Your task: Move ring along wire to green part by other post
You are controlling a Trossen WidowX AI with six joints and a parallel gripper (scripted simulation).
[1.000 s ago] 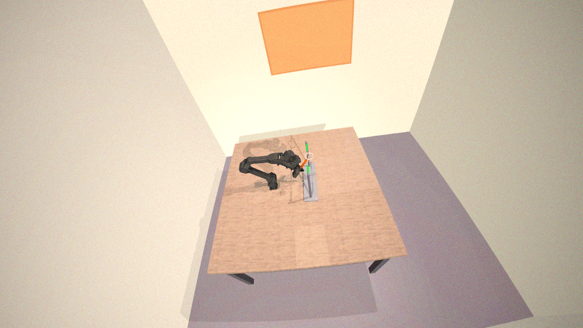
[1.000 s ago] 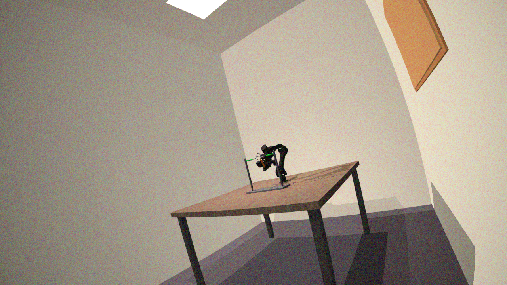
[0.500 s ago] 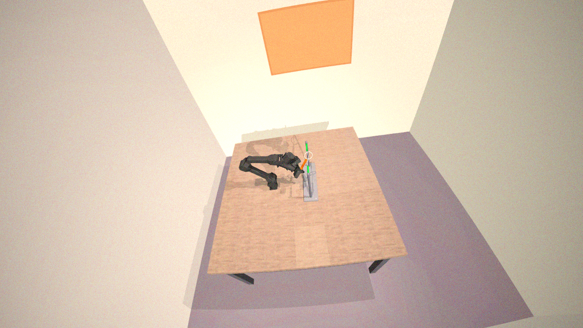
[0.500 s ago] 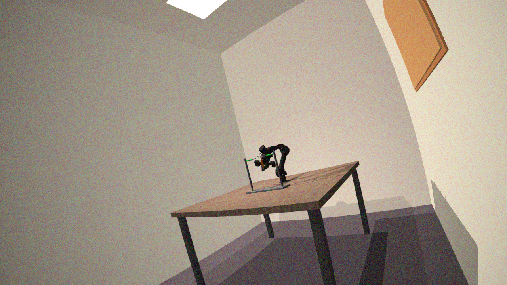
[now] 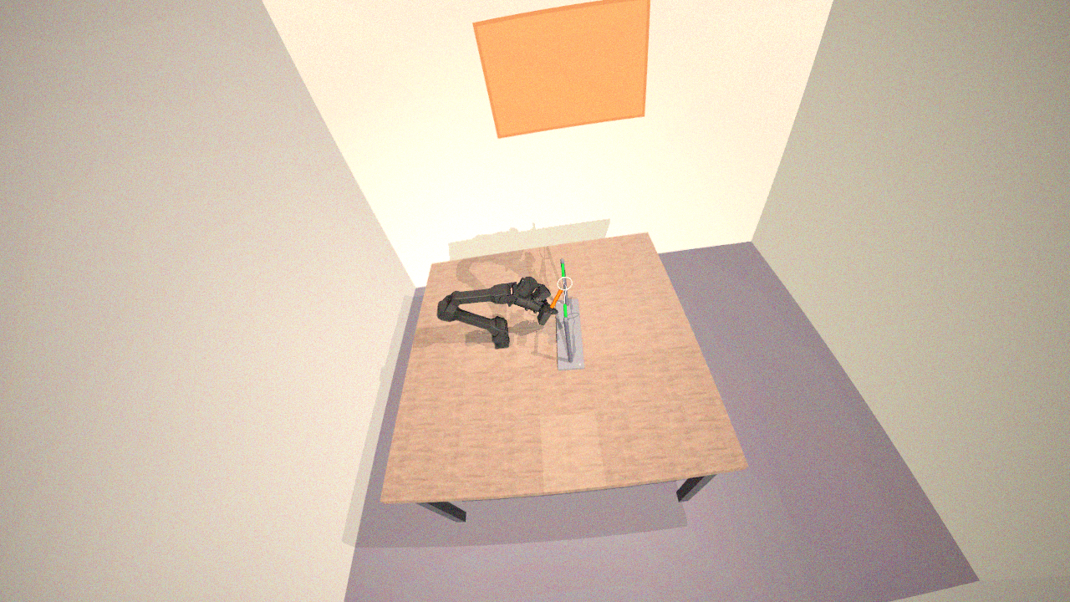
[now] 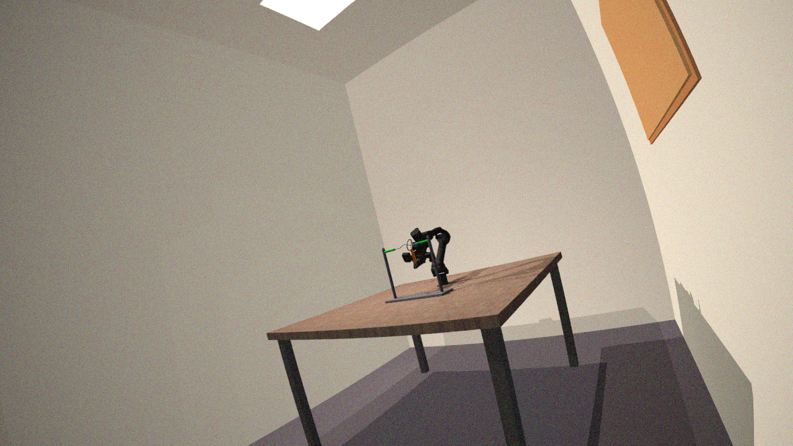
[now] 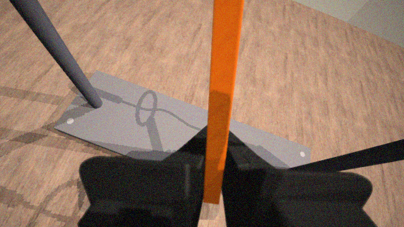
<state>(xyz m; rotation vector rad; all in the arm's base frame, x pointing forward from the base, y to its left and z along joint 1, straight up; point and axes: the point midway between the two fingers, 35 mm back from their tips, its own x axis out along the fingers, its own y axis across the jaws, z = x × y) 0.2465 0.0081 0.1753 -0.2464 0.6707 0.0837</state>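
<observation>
Right now the ring with orange handle is 20 mm ahead of my gripper tip, 20 mm to the left of it and 90 mm above it.
</observation>
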